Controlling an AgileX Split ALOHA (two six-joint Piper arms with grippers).
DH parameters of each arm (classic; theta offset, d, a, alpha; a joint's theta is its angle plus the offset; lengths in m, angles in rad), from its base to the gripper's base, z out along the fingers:
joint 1: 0 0.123 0 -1.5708
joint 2: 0.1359 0 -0.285 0
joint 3: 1.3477 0 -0.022 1.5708
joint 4: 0 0.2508 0 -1.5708
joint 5: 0 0 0.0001 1.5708
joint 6: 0 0.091 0 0
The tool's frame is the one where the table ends.
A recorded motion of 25 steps. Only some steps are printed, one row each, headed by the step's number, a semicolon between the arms.
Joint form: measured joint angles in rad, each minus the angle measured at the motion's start. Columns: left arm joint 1, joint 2, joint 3, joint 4, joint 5, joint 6; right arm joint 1, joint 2, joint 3, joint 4, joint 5, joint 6.
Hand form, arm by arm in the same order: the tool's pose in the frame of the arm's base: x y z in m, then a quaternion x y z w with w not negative. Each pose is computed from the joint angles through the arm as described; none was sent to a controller.
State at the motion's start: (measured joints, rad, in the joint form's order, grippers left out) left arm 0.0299 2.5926 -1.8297 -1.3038 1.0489 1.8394; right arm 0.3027 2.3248 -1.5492 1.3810 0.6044 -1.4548
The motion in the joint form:
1: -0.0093 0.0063 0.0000 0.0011 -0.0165 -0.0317; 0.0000 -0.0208 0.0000 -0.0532 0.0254 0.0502
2: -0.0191 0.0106 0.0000 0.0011 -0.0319 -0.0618; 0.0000 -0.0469 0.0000 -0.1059 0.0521 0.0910
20: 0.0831 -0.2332 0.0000 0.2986 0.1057 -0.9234; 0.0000 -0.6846 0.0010 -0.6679 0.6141 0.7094
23: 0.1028 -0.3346 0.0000 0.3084 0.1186 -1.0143; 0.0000 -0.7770 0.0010 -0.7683 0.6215 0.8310
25: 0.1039 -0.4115 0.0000 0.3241 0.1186 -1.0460; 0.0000 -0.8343 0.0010 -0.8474 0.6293 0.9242
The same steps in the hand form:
1: 0.4949 -0.0652 0.0493 0.40045 0.76780 -0.34850 0.35870; 0.4407 0.1922 0.1133 -0.29633 0.84735 0.30797 0.31519
2: 0.4949 -0.0693 0.0466 0.38978 0.77579 -0.35000 0.35175; 0.4375 0.1924 0.1241 -0.30830 0.84452 0.31045 0.30881
20: 0.4825 -0.0160 0.1511 0.15786 0.88494 -0.38696 0.20550; 0.3079 0.1547 0.3580 -0.40819 0.83015 0.29954 0.23346
23: 0.4762 -0.0073 0.1988 0.13470 0.88506 -0.38210 0.22917; 0.2876 0.1414 0.3829 -0.38152 0.85038 0.26253 0.24976
25: 0.4686 -0.0071 0.2337 0.13926 0.88274 -0.37019 0.25363; 0.2745 0.1315 0.3967 -0.35597 0.86684 0.23455 0.25857

